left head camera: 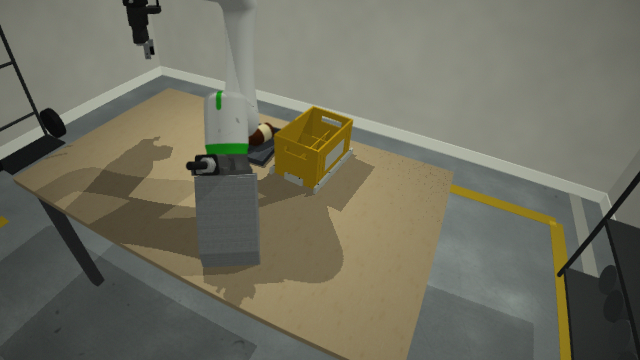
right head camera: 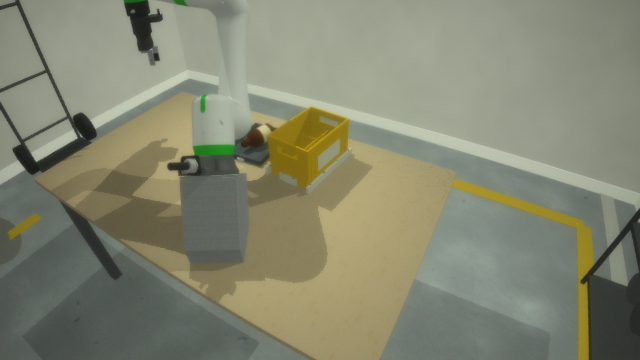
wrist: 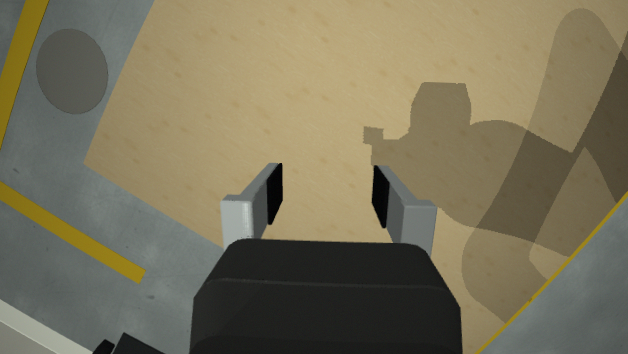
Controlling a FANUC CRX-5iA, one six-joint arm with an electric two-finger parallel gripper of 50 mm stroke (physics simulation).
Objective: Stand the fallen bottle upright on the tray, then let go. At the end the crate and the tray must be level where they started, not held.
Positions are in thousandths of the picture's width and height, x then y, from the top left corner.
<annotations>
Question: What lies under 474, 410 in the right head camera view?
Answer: A yellow crate.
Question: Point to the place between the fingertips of my gripper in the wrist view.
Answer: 521, 518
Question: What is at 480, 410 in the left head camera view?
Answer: A yellow crate.
</annotations>
